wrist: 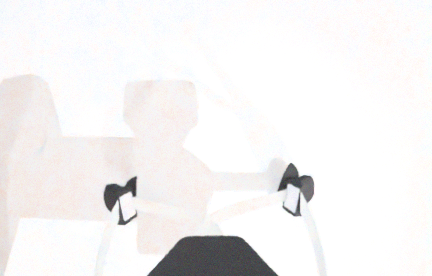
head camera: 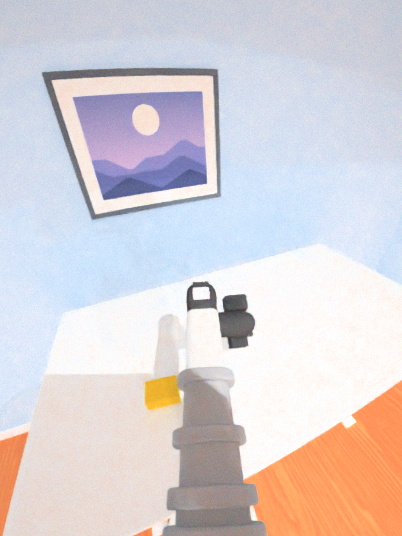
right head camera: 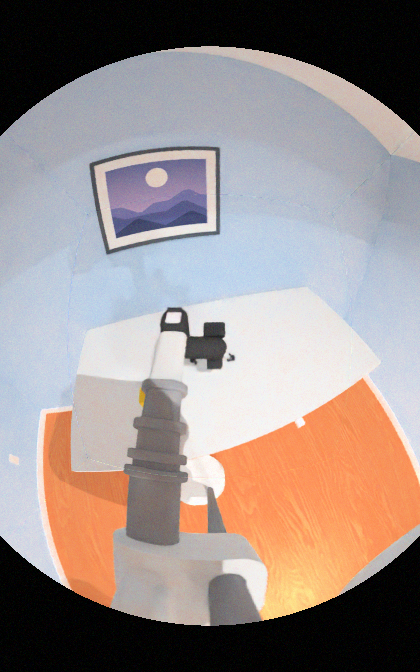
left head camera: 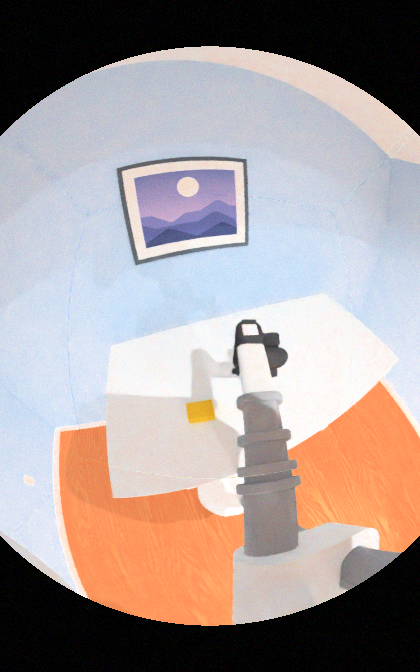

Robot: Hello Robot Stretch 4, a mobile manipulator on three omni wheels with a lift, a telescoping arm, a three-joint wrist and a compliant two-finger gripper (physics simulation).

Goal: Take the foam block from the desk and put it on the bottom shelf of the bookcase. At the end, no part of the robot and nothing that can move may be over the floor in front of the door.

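Pixels of known places: gripper, fingertip midpoint: [wrist: 212, 185]; robot's base, link origin: [left head camera: 226, 488].
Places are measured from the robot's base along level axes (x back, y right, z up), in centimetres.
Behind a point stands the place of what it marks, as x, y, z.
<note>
A yellow foam block [head camera: 162, 392] @[-26.6, -9.1, 96.2] [left head camera: 201, 411] @[-26.6, -9.0, 96.2] [right head camera: 142, 398] lies on the white desk [head camera: 320, 310] @[-55.6, 51.3, 91.7] [left head camera: 325, 340] @[-60.8, 54.8, 91.7] [right head camera: 290, 340], just left of the extended arm, which hides most of it in the right head view. My gripper [right head camera: 212, 359] [wrist: 212, 185] @[-46.8, 11.7, 91.9] points down above the desk, beyond the block and to its right. Its two fingers stand apart with nothing between them in the wrist view; the block does not show there, where pale shadows fall on the desk top. The head and left head views mostly hide the fingertips. The bookcase and the door do not show.
A blue wall with a framed mountain picture [head camera: 218, 130] @[-91.8, 14.6, 156.2] [left head camera: 246, 200] @[-91.8, 14.4, 153.5] [right head camera: 218, 190] rises behind the desk. A rounded white object [left head camera: 220, 499] @[8.1, -4.3, 18.4] [right head camera: 212, 477] stands on the orange wood floor [left head camera: 150, 550] @[63.2, -57.3, -3.3] [right head camera: 280, 500] by the desk's front edge. The telescoping arm [head camera: 210, 455] @[-6.6, 4.0, 126.7] [left head camera: 270, 515] @[3.4, 3.4, 126.4] [right head camera: 154, 510] reaches over the desk.
</note>
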